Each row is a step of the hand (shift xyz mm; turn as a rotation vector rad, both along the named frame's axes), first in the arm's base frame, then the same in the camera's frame.
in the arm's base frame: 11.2 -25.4 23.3 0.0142 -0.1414 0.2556
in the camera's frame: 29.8 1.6 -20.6 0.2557 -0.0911 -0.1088
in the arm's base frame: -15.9 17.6 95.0 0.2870 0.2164 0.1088
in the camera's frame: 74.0 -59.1 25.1 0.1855 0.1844 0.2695
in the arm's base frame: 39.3 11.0 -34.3 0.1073 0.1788 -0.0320
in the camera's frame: -14.9 49.4 13.3 -0.0113 0.0931 0.1890
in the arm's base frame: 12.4 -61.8 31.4 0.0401 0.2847 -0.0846
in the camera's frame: 43.5 2.3 -55.3 -0.1050 0.0479 0.2766
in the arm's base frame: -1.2 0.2 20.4 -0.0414 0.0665 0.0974
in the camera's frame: 17.5 -10.4 2.2 0.0567 -0.0872 0.0693
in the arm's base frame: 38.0 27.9 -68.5 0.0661 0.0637 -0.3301
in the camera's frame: -48.5 62.3 26.0 -0.2732 0.2034 0.0372
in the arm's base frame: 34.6 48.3 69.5 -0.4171 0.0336 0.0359
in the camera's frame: 68.4 -5.6 60.4 -0.1567 -0.3886 -0.0290
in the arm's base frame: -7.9 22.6 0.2 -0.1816 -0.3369 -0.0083
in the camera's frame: -7.1 -9.2 21.0 -0.0303 -0.1259 -0.3602
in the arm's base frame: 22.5 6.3 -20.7 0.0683 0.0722 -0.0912
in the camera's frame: -9.5 28.8 7.5 -0.0627 0.0954 0.0718
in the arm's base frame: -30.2 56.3 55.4 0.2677 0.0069 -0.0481
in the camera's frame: 26.2 -57.2 56.5 0.0737 0.2582 0.0438
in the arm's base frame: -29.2 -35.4 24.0 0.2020 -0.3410 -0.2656
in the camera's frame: 14.3 -33.5 -36.8 -0.0887 0.3314 -0.3316
